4 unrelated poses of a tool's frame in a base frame.
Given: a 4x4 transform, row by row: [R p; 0 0 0 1], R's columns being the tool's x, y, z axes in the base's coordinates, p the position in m. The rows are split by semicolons.
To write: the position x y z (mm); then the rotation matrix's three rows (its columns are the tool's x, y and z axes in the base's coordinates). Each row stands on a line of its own. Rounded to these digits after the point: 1 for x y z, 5 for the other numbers.
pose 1, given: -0.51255 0.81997 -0.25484 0.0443; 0.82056 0.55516 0.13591 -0.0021; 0.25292 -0.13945 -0.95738 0.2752; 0 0 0 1
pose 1, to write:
44.3 -2.1 275.2
-0.51255 0.81997 -0.25484
0.82056 0.55516 0.13591
0.25292 -0.13945 -0.95738

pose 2, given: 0.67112 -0.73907 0.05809 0.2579; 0.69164 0.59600 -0.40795 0.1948; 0.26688 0.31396 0.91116 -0.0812; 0 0 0 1
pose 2, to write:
257.9 194.8 -81.2
0.67112 -0.73907 0.05809
0.69164 0.59600 -0.40795
0.26688 0.31396 0.91116

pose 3, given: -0.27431 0.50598 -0.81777 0.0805; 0.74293 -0.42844 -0.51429 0.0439; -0.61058 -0.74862 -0.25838 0.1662; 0 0 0 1
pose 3, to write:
80.5 43.9 166.2
-0.27431 0.50598 -0.81777
0.74293 -0.42844 -0.51429
-0.61058 -0.74862 -0.25838

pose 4, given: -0.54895 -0.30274 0.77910 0.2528; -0.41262 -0.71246 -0.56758 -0.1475; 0.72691 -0.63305 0.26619 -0.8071; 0 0 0 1
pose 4, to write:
252.8 -147.5 -807.1
-0.54895 -0.30274 0.77910
-0.41262 -0.71246 -0.56758
0.72691 -0.63305 0.26619

